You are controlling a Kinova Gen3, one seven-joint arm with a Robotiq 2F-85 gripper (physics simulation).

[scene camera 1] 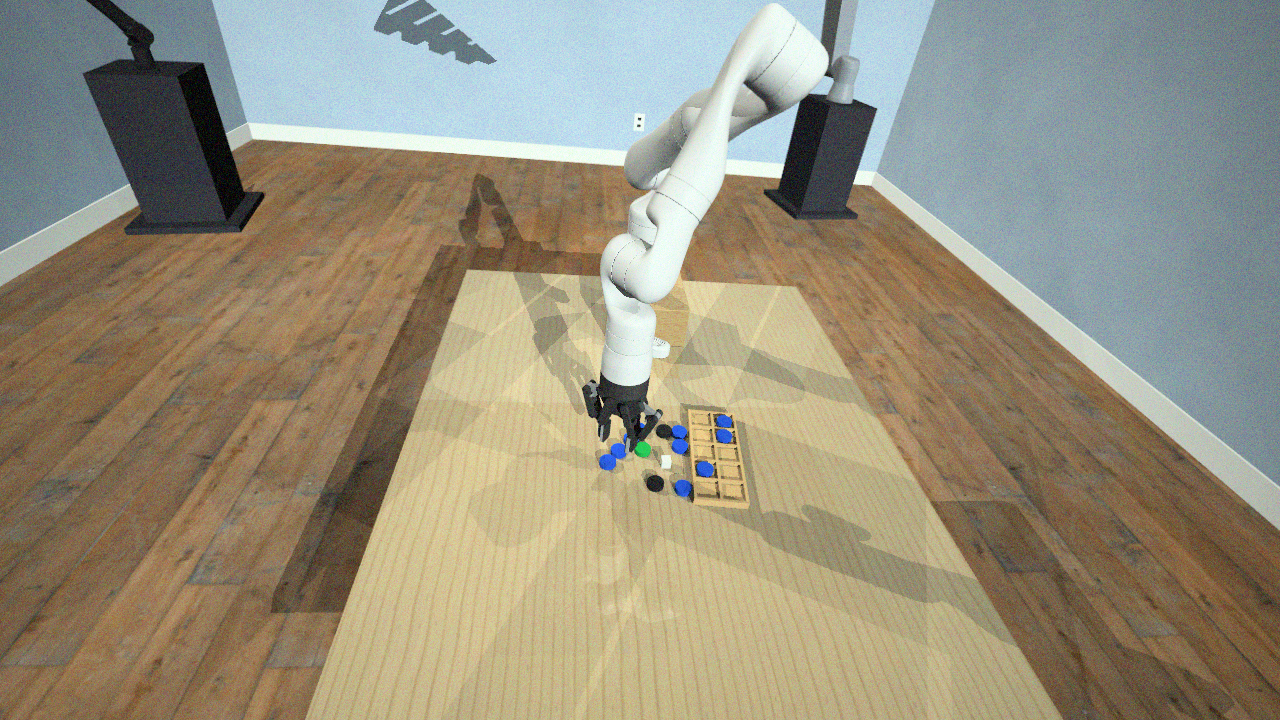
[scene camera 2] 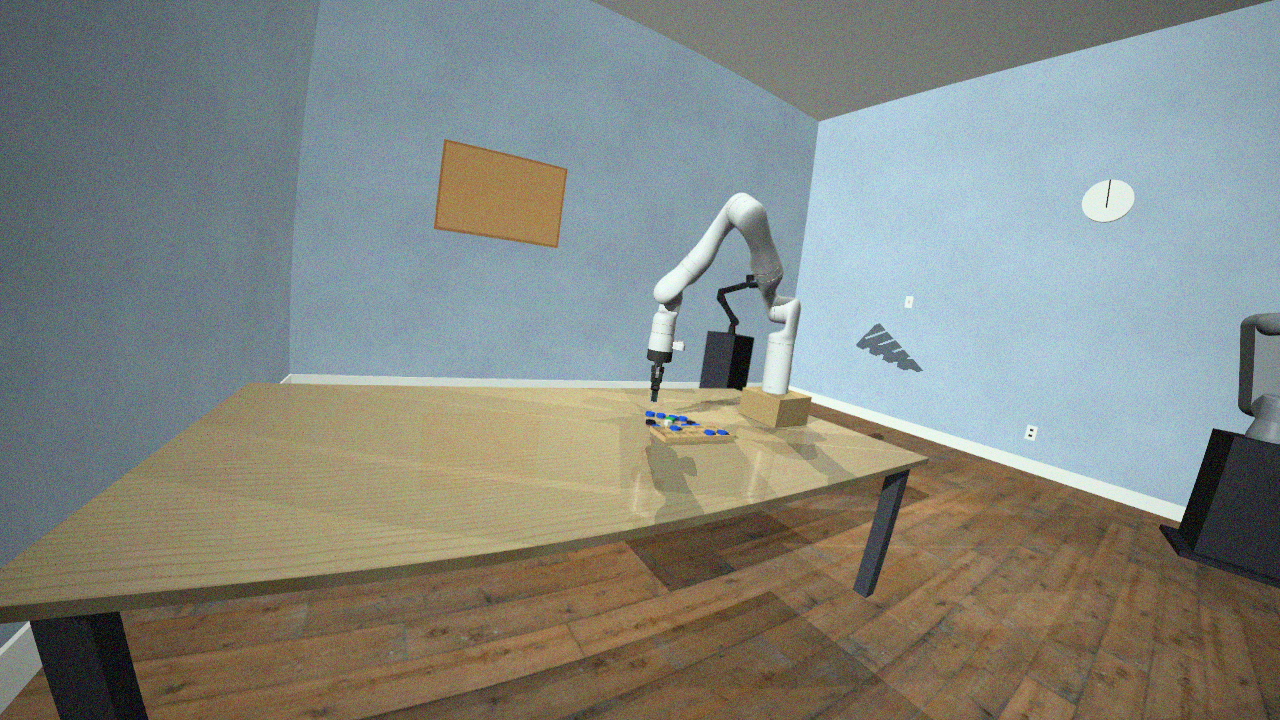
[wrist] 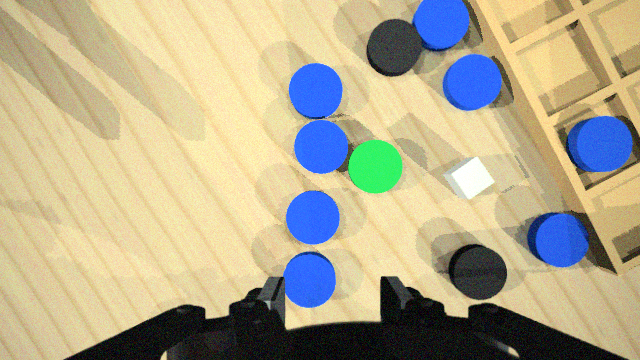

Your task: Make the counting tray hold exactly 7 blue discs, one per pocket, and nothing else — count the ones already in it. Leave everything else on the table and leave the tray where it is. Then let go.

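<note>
My gripper (scene camera 1: pixel 618 440) (scene camera 2: pixel 654 399) (wrist: pixel 332 299) is partly open and empty, pointing down above the table. In the wrist view a loose blue disc (wrist: pixel 309 279) shows beyond the fingertips, nearer the left finger. It ends a row with more blue discs, one (wrist: pixel 313 217), another (wrist: pixel 321 146) and a far one (wrist: pixel 315 90). The wooden counting tray (scene camera 1: pixel 720 504) (wrist: pixel 534 102) holds three blue discs: one (scene camera 1: pixel 724 420) and another (scene camera 1: pixel 724 436) at the far right, and a third (scene camera 1: pixel 705 469) (wrist: pixel 600 144) in the left column. Other loose blue discs (wrist: pixel 441 22) (wrist: pixel 472 82) (wrist: pixel 558 240) lie along its left side.
A green disc (scene camera 1: pixel 642 449) (wrist: pixel 375 166) is close beside the blue row. A white cube (scene camera 1: pixel 665 462) (wrist: pixel 469 178) lies between row and tray. One black disc (wrist: pixel 394 47) is against a blue disc; another black disc (scene camera 1: pixel 655 483) (wrist: pixel 478 272) lies nearer the front.
</note>
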